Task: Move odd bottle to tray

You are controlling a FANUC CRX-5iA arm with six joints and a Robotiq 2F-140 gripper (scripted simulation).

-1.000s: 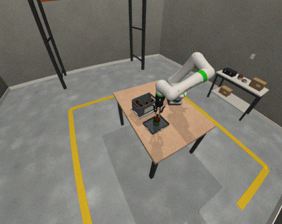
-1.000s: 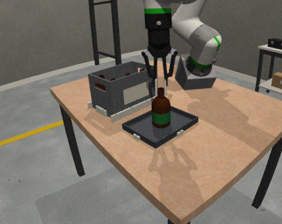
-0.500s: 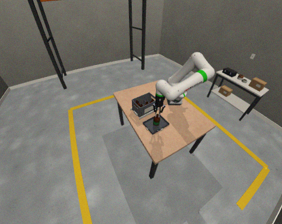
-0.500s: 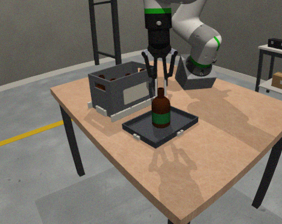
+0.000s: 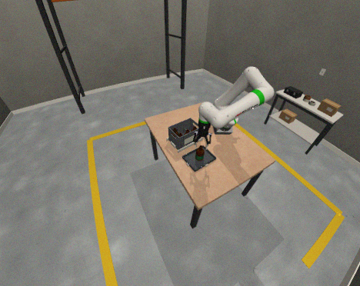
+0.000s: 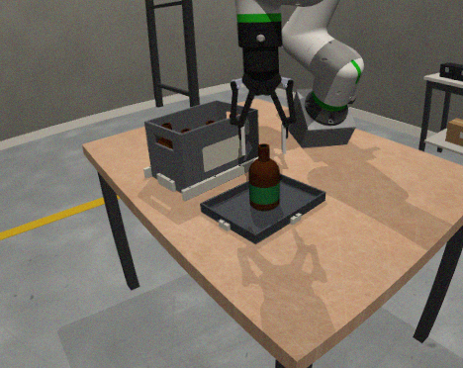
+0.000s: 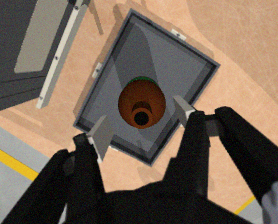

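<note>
Right now the bottle is 90 mm below my hand. The rest, counted from my hand: dark tray 160 mm below; then dark grey crate 20 mm behind, 270 mm to the right, 90 mm below.
</note>
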